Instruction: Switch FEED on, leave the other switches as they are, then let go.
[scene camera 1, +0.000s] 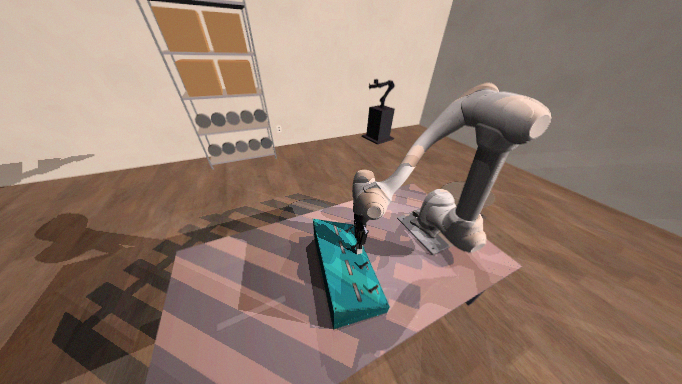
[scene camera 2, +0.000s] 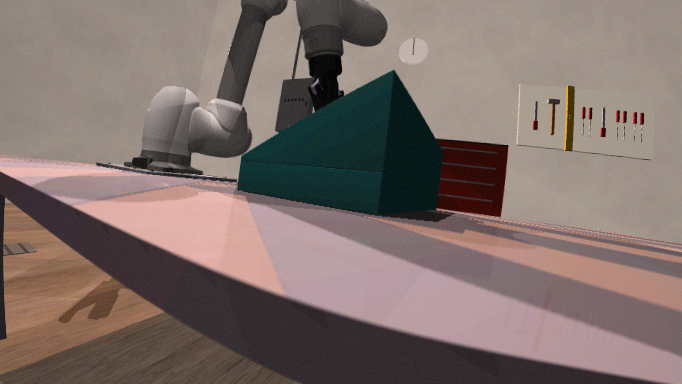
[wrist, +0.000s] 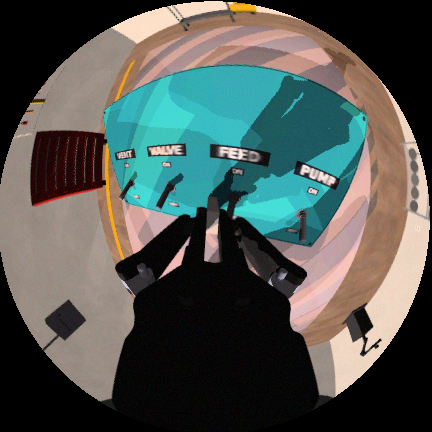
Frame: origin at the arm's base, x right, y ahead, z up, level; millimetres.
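Seen in the pictures: gripper, fingertip midpoint: (scene camera 1: 358, 253) (wrist: 211, 204); arm's base at its link origin: (scene camera 1: 428, 224) (scene camera 2: 164, 170).
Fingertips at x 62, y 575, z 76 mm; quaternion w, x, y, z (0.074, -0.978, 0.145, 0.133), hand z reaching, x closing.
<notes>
Pixels of each thing's middle, then the offset from my fingertips to it. Level surfaces: height alone.
- teal sloped switch panel at the middle of its body: (wrist: 209, 153) (scene camera 2: 373, 176) (scene camera 1: 343, 263) dx +9, dy +94, dz -25 mm
- FEED lever at the middle of its body: (wrist: 229, 210) dx +34, dy -10, dz +24 mm
- VENT lever at the middle of its body: (wrist: 124, 190) dx -190, dy +74, dz +24 mm
- VALVE lever at the middle of its body: (wrist: 162, 197) dx -78, dy +32, dz +24 mm
- PUMP lever at the middle of its body: (wrist: 302, 227) dx +147, dy -52, dz +24 mm
- pink table at its surface level: dz -87 mm
A teal sloped switch panel (scene camera 1: 327, 280) (scene camera 2: 320, 175) (wrist: 215, 100) carries four levers. In the wrist view, the FEED lever (wrist: 233, 206) points down, away from its ON mark, and is partly hidden by the gripper. The VENT lever (wrist: 128, 190), VALVE lever (wrist: 164, 196) and PUMP lever (wrist: 303, 229) also point away from ON. My gripper (scene camera 1: 359, 249) (wrist: 211, 204) is shut and empty. Its tips are low at the panel, beside the FEED lever on the VALVE side; whether they touch it I cannot tell. In scene camera 2 the panel hides the fingertips.
The panel stands on a pink table (scene camera 1: 210, 300) (scene camera 2: 165, 220). The arm's base plate (scene camera 1: 425, 234) is on the table behind the gripper. A shelf rack (scene camera 1: 215, 52), a red drawer cabinet (scene camera 2: 472, 175) (wrist: 65, 167) and a tool board (scene camera 2: 540, 137) stand or hang farther off.
</notes>
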